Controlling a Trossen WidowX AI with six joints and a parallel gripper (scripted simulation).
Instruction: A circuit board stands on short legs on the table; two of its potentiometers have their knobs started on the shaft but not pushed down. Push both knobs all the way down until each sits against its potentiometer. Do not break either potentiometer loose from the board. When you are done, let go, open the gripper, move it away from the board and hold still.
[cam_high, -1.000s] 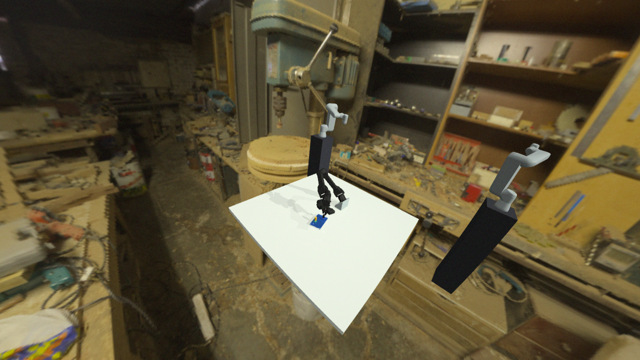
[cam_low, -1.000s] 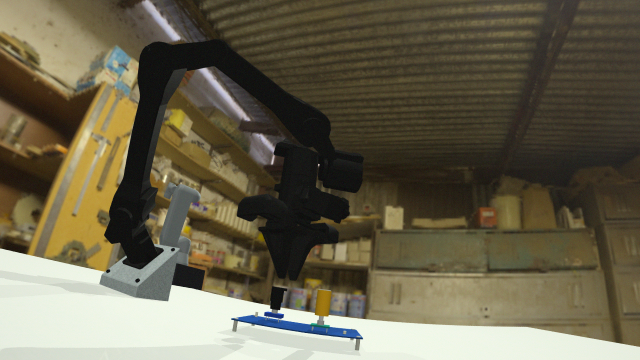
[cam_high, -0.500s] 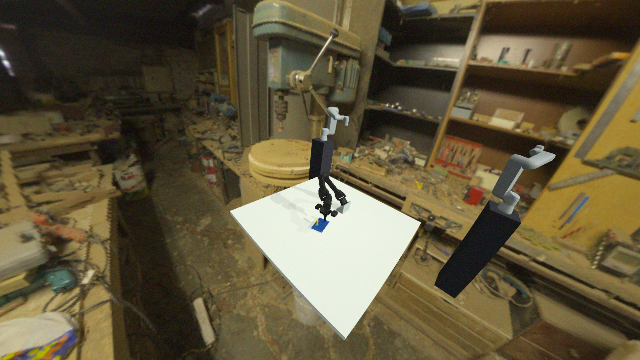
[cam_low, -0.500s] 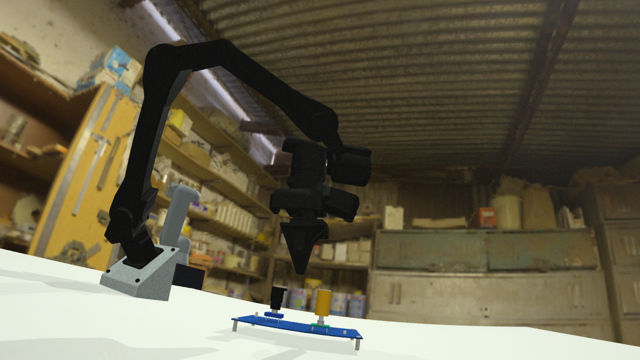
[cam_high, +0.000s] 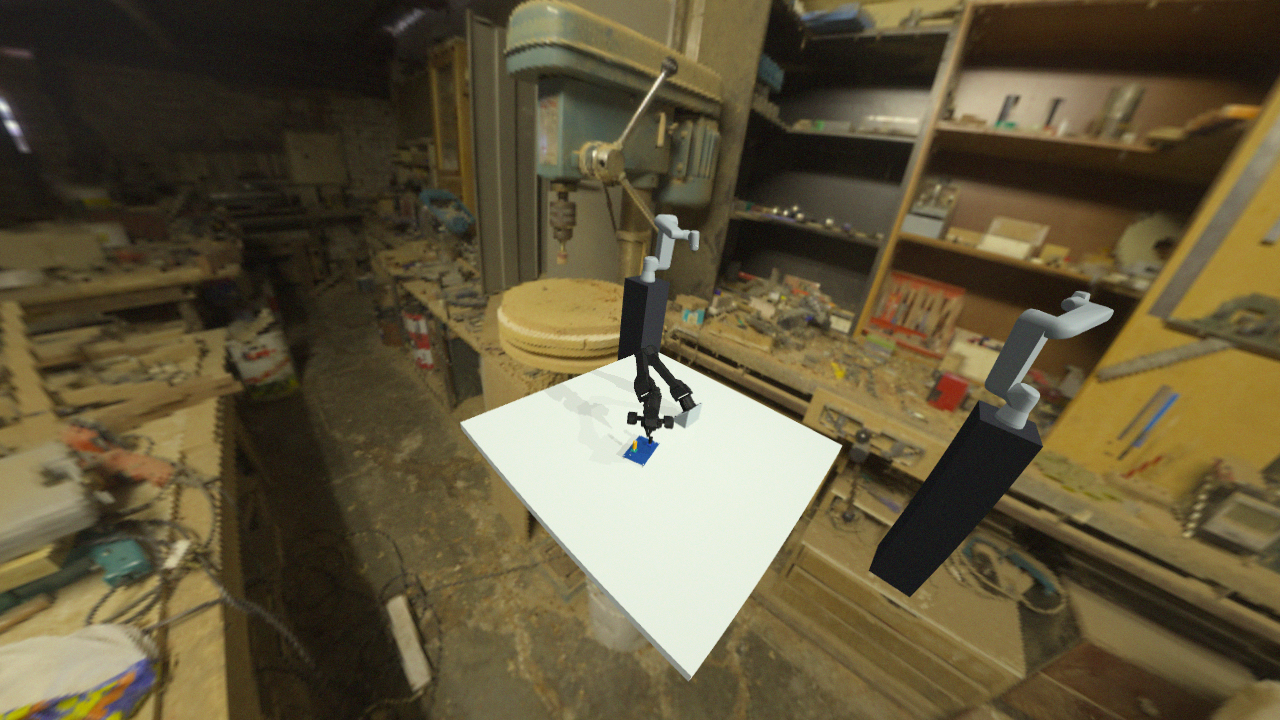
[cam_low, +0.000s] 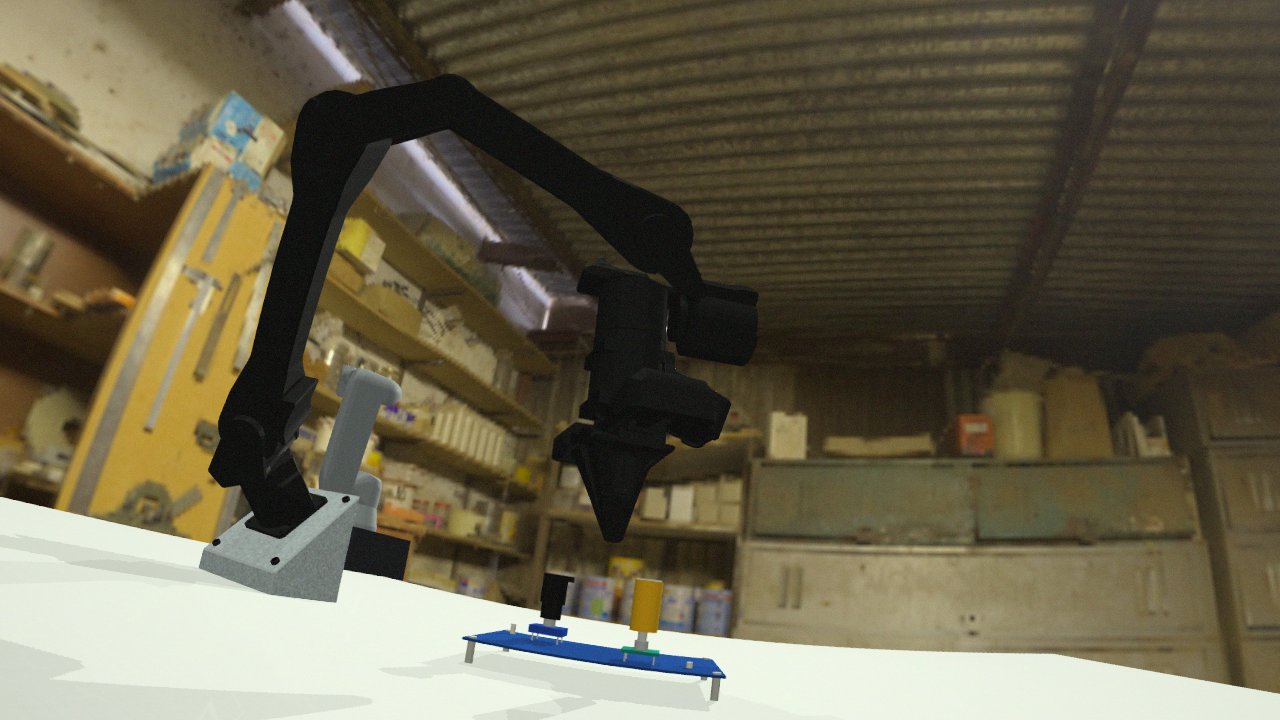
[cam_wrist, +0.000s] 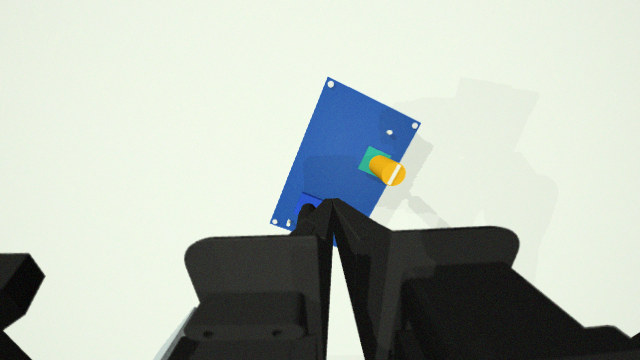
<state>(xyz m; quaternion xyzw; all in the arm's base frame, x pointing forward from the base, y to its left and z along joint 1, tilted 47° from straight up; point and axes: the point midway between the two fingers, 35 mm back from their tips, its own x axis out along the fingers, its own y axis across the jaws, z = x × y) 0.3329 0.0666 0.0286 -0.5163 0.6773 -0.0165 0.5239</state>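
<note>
Right now my gripper tip is 4 cm past the black knob, 4 cm above it and 1 cm to the left of it. Also, from my gripper tip: yellow knob: 4 cm below, 4 cm ahead, 3 cm to the right.
</note>
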